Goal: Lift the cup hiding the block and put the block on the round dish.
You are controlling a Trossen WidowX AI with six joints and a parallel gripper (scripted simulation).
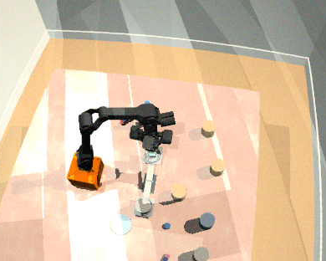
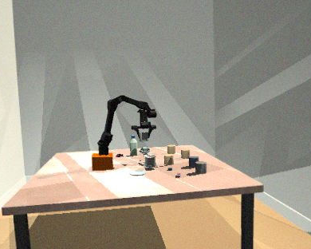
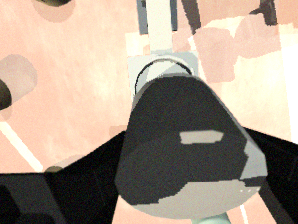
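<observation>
The grey cup is 20 mm to the left of my gripper tip and 10 mm above it. The rest, counted from my gripper tip: balance: 10 mm behind, 140 mm to the right, 130 mm below; then round light-blue dish: 140 mm behind, 350 mm to the right, 170 mm below; then small blue piece: 80 mm ahead, 350 mm to the right, 160 mm below.
</observation>
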